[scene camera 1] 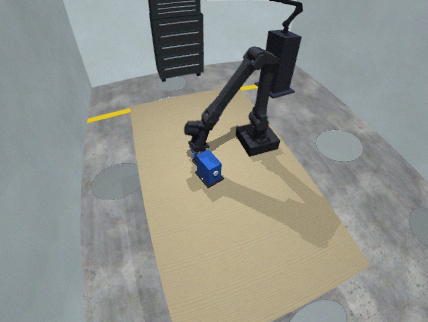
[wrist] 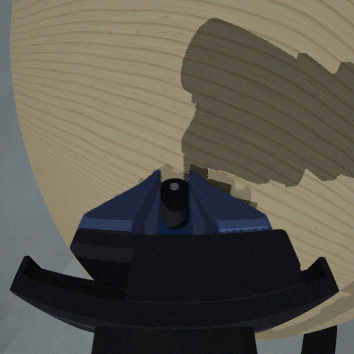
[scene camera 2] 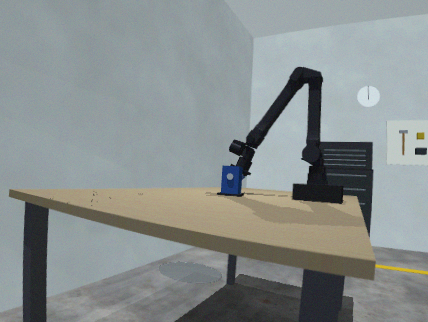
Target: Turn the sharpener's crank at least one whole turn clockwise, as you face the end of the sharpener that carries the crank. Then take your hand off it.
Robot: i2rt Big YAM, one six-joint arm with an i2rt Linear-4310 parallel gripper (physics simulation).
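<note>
There's a blue sharpener (scene camera 1: pixel 209 167) here, and I can see my gripper (wrist: pixel 174 177) too.
</note>
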